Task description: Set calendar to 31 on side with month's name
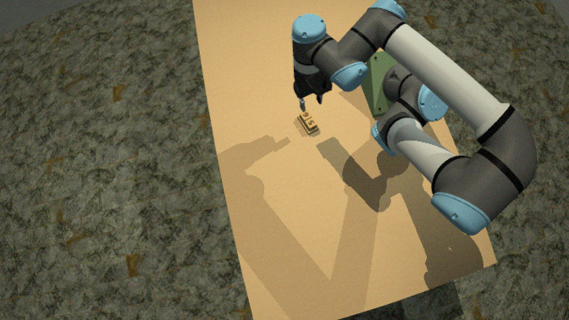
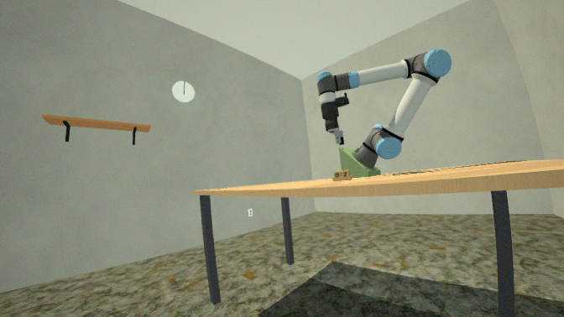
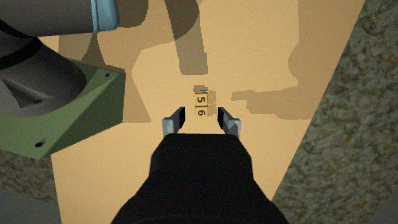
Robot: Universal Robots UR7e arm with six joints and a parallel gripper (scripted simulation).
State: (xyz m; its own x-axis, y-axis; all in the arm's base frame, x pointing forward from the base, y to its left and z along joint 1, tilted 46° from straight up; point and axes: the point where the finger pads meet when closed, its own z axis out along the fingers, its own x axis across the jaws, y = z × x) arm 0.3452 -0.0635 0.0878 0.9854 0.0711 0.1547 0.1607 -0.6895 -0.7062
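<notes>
Now: the wooden tray 17 cm below my hand and 1 cm to the right of it.
</notes>
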